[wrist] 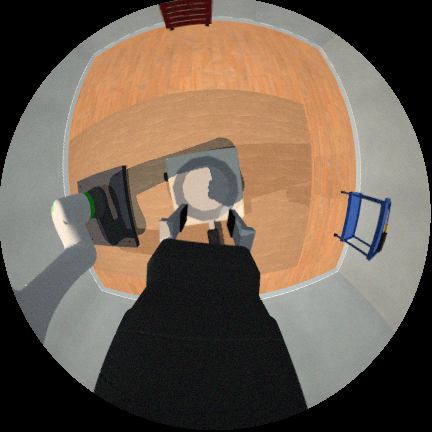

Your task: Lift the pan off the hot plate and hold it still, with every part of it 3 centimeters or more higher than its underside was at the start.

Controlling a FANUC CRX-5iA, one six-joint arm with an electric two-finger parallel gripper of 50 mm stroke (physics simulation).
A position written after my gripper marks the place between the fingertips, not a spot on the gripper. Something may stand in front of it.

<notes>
In view: my gripper (207, 214), a grey pan (208, 185) and a cream hot plate (229, 155).
</notes>
